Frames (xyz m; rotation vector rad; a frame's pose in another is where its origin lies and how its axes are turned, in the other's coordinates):
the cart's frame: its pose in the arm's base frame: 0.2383 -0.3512 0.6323 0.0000 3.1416 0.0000
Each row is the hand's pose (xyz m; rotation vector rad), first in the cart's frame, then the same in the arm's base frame.
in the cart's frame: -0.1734 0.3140 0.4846 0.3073 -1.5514 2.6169
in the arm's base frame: 0.4117 -0.0372 0.1477 2.0617 0.1011 -0.2421
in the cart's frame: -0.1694 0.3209 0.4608 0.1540 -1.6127 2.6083
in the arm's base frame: 0.4077 -0.0303 0.1715 2.0311 0.0851 -0.1199
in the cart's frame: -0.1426 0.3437 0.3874 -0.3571 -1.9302 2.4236
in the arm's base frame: 0.3809 -0.0075 0.2449 1.7876 0.0262 0.2634
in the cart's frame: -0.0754 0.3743 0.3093 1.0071 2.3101 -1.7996
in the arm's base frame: 0.3137 0.0231 0.3230 1.2717 -0.0492 0.7117
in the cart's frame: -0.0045 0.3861 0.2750 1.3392 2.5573 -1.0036
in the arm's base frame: 0.2428 0.0349 0.3573 0.6946 -0.0903 0.9268
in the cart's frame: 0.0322 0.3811 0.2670 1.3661 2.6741 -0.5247
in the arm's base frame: 0.2061 0.0299 0.3653 0.3588 -0.0973 0.9342
